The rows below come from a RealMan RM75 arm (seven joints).
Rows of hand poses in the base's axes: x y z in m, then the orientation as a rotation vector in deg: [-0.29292 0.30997 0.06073 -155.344 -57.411 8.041]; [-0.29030 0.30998 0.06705 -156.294 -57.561 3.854]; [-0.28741 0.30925 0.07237 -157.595 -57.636 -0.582]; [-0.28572 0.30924 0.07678 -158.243 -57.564 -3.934]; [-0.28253 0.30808 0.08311 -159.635 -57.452 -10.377]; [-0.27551 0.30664 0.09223 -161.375 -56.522 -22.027]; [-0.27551 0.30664 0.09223 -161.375 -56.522 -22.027]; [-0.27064 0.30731 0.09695 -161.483 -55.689 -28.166]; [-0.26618 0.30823 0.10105 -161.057 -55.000 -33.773]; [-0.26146 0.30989 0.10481 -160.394 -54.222 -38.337]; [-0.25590 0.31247 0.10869 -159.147 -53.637 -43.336]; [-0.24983 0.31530 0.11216 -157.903 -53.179 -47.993]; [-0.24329 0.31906 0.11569 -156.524 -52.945 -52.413]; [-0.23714 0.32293 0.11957 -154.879 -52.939 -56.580]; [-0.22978 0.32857 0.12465 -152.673 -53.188 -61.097]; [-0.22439 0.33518 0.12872 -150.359 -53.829 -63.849]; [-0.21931 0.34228 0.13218 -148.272 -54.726 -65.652]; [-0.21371 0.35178 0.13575 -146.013 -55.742 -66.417]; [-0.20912 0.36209 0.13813 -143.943 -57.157 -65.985]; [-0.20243 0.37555 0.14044 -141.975 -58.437 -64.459]
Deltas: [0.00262 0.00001 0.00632 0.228 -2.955 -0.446]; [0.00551 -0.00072 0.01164 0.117 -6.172 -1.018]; [0.00720 -0.00073 0.01605 0.294 -8.484 -1.464]; [0.01039 -0.00189 0.02238 0.317 -12.994 -2.312]; [0.01741 -0.00333 0.03150 0.667 -20.874 -4.116]; [0.01741 -0.00333 0.03150 0.667 -20.874 -4.116]; [0.02228 -0.00266 0.03622 1.387 -24.822 -5.123]; [0.02674 -0.00174 0.04032 2.336 -28.368 -5.899]; [0.03146 -0.00008 0.04408 3.336 -31.199 -6.613]; [0.03702 0.00250 0.04796 4.724 -34.287 -7.135]; [0.04309 0.00533 0.05143 5.950 -37.212 -7.546]; [0.04963 0.00909 0.05496 7.140 -40.026 -7.768]; [0.05578 0.01296 0.05884 8.431 -42.697 -7.777]; [0.06314 0.01860 0.06392 10.049 -45.622 -7.542]; [0.06853 0.02521 0.06799 11.754 -47.382 -6.913]; [0.07361 0.03231 0.07145 13.245 -48.551 -6.080]; [0.07921 0.04181 0.07502 14.971 -48.991 -5.060]; [0.08380 0.05212 0.07740 16.542 -48.639 -3.710]; [0.09049 0.06558 0.07971 18.174 -47.482 -2.375]
